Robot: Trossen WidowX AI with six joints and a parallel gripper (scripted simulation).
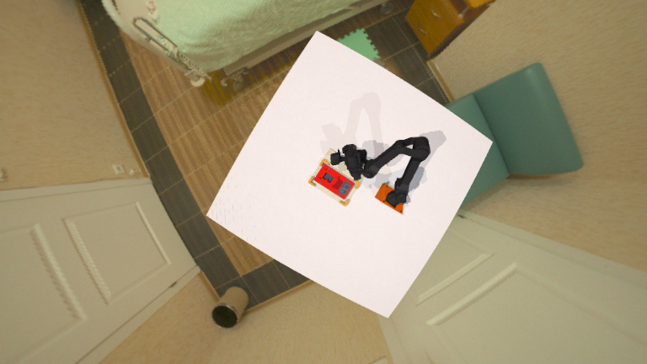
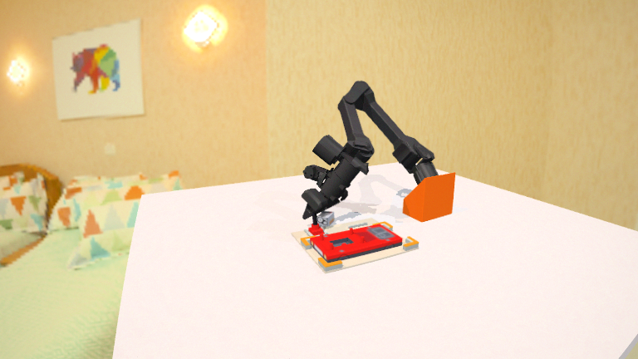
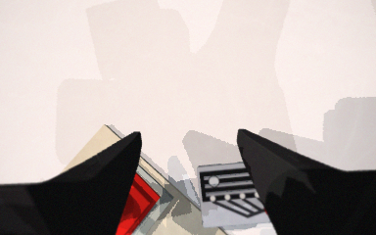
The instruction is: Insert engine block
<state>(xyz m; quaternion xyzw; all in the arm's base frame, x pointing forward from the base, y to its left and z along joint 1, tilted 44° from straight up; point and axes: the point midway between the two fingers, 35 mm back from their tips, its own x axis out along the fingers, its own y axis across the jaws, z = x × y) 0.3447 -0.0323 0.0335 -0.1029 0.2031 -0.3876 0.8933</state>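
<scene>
Now: the grey engine block 4 cm behind my gripper tip and 2 cm below it.
</scene>
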